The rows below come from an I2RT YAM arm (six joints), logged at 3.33 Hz.
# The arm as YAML. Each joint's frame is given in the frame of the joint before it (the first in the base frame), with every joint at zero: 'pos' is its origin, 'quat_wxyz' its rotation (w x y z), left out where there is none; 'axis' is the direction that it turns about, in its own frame. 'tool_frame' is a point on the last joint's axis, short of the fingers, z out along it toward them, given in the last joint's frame.
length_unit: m
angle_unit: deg
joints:
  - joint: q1
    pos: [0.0, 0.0, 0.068]
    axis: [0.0, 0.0, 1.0]
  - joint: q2
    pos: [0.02, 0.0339, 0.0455]
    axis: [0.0, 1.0, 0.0]
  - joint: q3
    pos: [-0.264, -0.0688, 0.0]
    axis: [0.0, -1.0, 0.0]
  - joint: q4
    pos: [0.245, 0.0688, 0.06]
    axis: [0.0, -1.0, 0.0]
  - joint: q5
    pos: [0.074, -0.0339, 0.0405]
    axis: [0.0, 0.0, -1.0]
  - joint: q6
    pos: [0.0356, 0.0, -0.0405]
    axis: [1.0, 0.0, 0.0]
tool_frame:
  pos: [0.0, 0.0, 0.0]
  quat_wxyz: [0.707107, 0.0, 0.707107, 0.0]
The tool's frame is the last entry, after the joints.
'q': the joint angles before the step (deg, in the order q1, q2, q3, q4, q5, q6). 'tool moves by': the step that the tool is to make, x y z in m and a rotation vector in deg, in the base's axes. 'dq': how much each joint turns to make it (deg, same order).
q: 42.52 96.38 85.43 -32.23 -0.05 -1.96
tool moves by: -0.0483 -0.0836 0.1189 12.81 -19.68 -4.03
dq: -5.72 -20.46 0.04 2.83 0.04 -3.12
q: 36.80 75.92 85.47 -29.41 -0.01 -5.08
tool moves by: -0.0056 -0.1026 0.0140 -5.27 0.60 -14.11
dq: -19.90 -7.87 -0.01 -10.98 -3.76 -6.23
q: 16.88 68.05 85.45 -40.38 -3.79 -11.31
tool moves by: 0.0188 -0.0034 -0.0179 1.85 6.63 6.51
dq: -3.39 3.55 0.02 -2.60 -10.44 -1.19
